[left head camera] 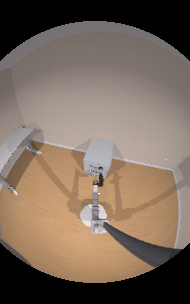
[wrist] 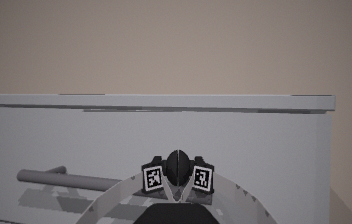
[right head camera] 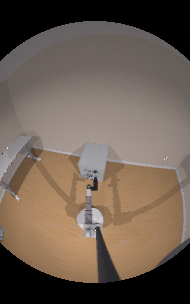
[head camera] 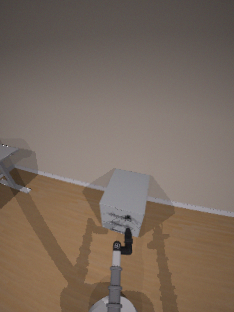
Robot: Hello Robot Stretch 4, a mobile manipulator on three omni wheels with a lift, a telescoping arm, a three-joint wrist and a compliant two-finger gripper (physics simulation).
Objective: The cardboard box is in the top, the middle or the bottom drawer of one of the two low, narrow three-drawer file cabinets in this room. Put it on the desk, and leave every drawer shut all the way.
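Observation:
A low grey file cabinet [head camera: 128, 187] [left head camera: 100, 150] [right head camera: 95, 152] stands against the wall. Its top drawer front [wrist: 260, 137] fills the lower wrist view, close below the cabinet top, and looks flush or nearly so; whether it is shut all the way I cannot tell. The bar handle [wrist: 70, 180] of that drawer is at the left, its right end hidden behind the finger. My gripper [head camera: 128, 218] [left head camera: 100, 170] [right head camera: 95, 174] [wrist: 178, 167] is shut, pads together with nothing between them, at or just before the drawer front, right of the handle's middle. The cardboard box does not show.
Part of the grey desk [head camera: 6, 151] [left head camera: 16, 142] [right head camera: 13, 152] stands at the left, with its legs on the wood floor [head camera: 200, 260]. The wall [head camera: 150, 100] is behind the cabinet. Shadows of the arm and the mast fall across the floor.

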